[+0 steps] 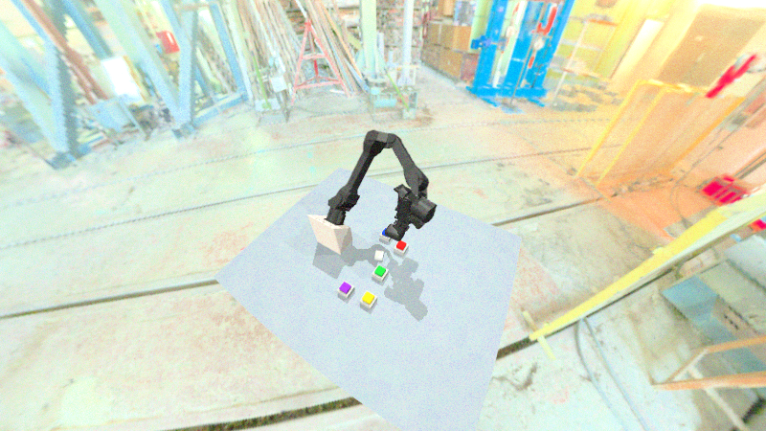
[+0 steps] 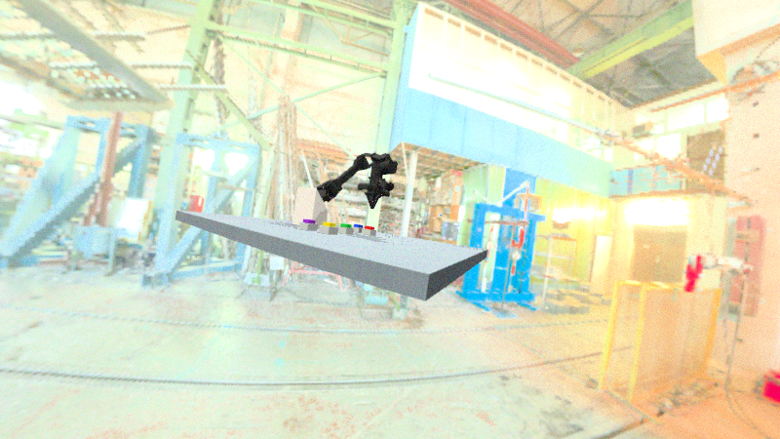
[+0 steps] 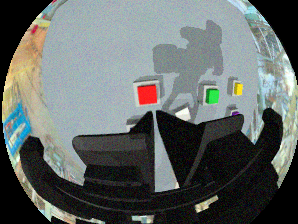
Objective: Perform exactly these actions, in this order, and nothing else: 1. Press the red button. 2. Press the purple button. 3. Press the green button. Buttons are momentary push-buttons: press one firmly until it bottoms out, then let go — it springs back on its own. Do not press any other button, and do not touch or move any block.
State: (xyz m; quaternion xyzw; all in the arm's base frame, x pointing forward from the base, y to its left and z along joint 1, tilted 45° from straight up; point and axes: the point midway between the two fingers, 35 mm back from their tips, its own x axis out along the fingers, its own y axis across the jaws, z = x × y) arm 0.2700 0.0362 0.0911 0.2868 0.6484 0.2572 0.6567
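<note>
Right now my gripper tip is 27 cm to the left of the purple button, 10 cm past it and 9 cm above it. Round my gripper tip: green button (15 cm to the right, 9 cm below, 2 cm behind); then red button (9 cm below); then blue button (9 cm below, 9 cm behind, 3 cm to the left).
</note>
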